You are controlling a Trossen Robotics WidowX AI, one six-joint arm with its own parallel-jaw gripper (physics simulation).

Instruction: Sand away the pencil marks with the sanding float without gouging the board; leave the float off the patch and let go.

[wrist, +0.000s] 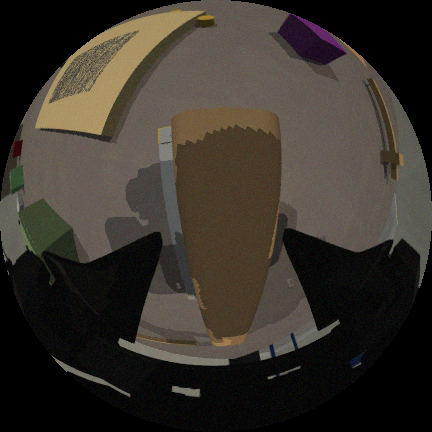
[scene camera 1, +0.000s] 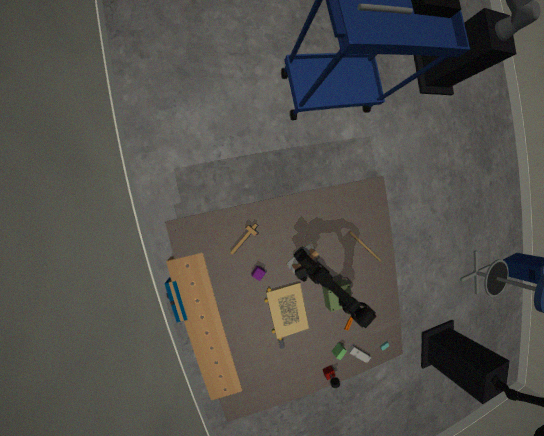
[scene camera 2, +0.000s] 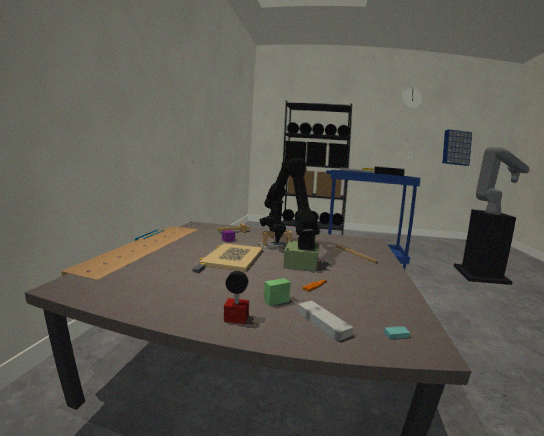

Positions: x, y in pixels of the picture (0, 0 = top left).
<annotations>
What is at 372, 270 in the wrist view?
My gripper.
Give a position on a pale wooden board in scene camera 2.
At 211, 260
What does my gripper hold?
Nothing.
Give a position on a red block with black knob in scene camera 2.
At 236, 310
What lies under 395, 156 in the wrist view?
A wooden cross.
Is my gripper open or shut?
Open.
</annotations>
